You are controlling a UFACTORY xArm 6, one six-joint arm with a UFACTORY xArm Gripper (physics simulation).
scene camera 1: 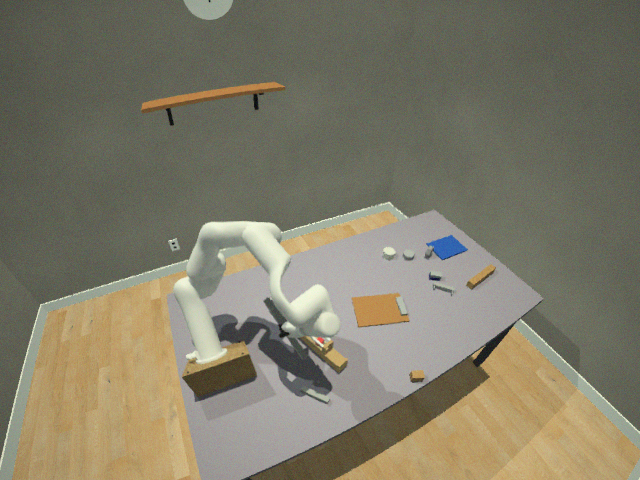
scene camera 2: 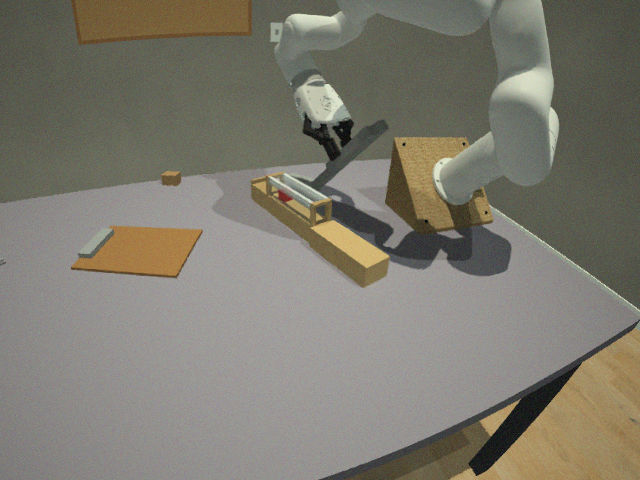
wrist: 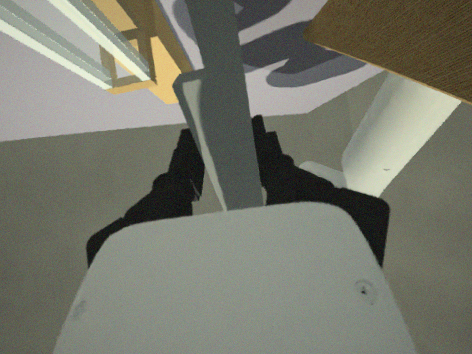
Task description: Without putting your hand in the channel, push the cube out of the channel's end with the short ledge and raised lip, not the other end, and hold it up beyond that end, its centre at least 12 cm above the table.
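Note:
The red cube [scene camera 1: 320,340] [scene camera 2: 284,195] sits inside the wooden channel [scene camera 2: 289,214] [wrist: 170,80], under its pale top rails and near the end with the short ledge and raised lip [scene camera 2: 260,180]. The long solid block [scene camera 2: 348,243] extends from the other end. My gripper [scene camera 2: 339,147] [wrist: 226,138] is shut on a long grey bar [scene camera 1: 273,310] [scene camera 2: 362,142] [wrist: 225,100] with a stepped side. It holds the bar steeply tilted on the robot-base side of the channel. The bar's lower end is low beside the channel; whether it touches the table is unclear. The cube is hidden in the wrist view.
The wooden wedge base [scene camera 1: 222,372] [scene camera 2: 431,180] [wrist: 400,45] stands near the bar. A loose pale bar [scene camera 1: 315,395] lies on the table. An orange board [scene camera 1: 377,310] [scene camera 2: 144,250], a small wooden block [scene camera 1: 416,375] [scene camera 2: 171,178] and a blue mat [scene camera 1: 447,247] also lie there.

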